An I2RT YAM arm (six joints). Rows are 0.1 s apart.
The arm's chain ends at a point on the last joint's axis. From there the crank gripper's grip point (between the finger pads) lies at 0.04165 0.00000 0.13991 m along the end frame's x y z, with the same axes.
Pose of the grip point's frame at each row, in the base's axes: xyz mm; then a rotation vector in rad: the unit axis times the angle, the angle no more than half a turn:
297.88 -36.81 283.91 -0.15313 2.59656 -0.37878
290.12 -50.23 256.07 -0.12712 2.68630 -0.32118
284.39 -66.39 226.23 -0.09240 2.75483 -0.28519
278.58 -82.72 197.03 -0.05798 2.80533 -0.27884
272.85 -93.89 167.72 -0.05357 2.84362 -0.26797
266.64 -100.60 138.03 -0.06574 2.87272 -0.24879
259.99 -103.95 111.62 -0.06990 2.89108 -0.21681
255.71 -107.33 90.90 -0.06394 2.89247 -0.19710
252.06 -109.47 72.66 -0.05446 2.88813 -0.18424
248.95 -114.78 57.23 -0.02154 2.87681 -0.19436
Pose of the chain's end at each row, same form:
263.86 3.89 419.91 -0.15313 2.59656 -0.37878
268.01 -15.82 396.20 -0.12712 2.68630 -0.32118
271.84 -36.20 368.50 -0.09240 2.75483 -0.28519
273.47 -53.84 340.03 -0.05798 2.80533 -0.27884
273.17 -66.40 311.09 -0.05357 2.84362 -0.26797
270.86 -74.99 281.68 -0.06574 2.87272 -0.24879
266.52 -81.49 255.71 -0.06990 2.89108 -0.21681
262.29 -86.89 235.29 -0.06394 2.89247 -0.19710
257.94 -90.42 217.27 -0.05446 2.88813 -0.18424
253.44 -95.21 201.82 -0.02154 2.87681 -0.19436

